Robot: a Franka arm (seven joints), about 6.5 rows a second.
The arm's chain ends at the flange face. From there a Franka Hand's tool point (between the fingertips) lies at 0.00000 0.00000 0.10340 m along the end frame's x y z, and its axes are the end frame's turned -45 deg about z.
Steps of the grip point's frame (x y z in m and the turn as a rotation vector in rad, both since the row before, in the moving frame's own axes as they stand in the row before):
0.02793 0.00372 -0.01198 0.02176 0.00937 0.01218
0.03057 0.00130 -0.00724 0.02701 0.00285 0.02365
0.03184 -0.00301 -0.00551 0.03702 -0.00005 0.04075
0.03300 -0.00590 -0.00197 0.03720 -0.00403 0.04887
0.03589 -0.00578 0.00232 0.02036 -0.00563 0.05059
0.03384 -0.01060 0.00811 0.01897 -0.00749 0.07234
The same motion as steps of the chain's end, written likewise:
0.02327 -0.01484 -0.01195 0.02201 -0.00876 0.01218
0.02428 -0.01849 -0.00720 0.02111 -0.01708 0.02365
0.02304 -0.02189 -0.00544 0.02614 -0.02621 0.04075
0.02212 -0.02501 -0.00190 0.02345 -0.02915 0.04887
0.02316 -0.02834 0.00234 0.01042 -0.01838 0.05059
0.01834 -0.03052 0.00813 0.00812 -0.01871 0.07234

